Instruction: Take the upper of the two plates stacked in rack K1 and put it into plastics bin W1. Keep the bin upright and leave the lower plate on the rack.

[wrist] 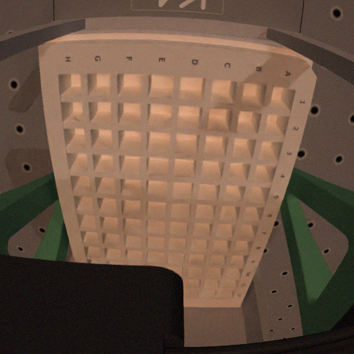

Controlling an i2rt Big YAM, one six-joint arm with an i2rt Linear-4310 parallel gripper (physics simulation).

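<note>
The upper plate (170, 57), a pale cream well plate with square wells, fills the middle of the wrist view; letters H to A run along its top edge and numbers down its right side. It lies in the grey rack K1 (175, 24), whose rim shows behind its far edge. The lower plate cannot be told apart beneath it. My gripper (177, 176) is open, with one green finger on each side of the plate and nothing held between them; whether either finger touches the plate cannot be told. Bin W1 does not show in this view.
A grey surface (327, 135) with round dark holes lies on both sides of the rack. Part of a white-outlined label (177, 5) shows at the top edge. A black part of the arm (90, 305) covers the lower left and hides the plate's near left corner.
</note>
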